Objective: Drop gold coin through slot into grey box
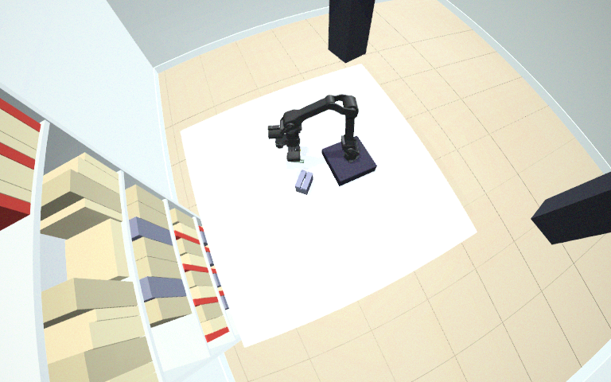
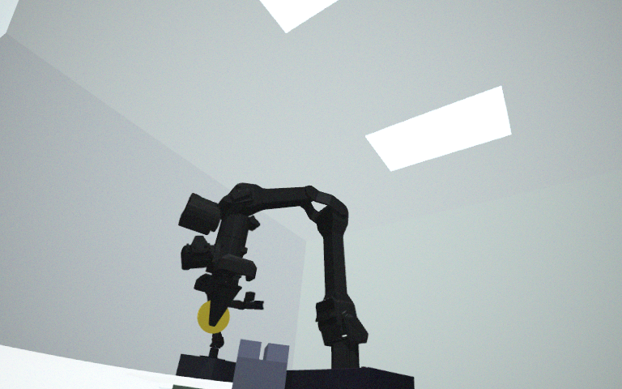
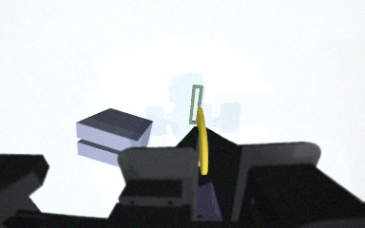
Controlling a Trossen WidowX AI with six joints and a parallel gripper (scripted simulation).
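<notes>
Now: the gold coin 20 mm above my gripper tip.
</notes>
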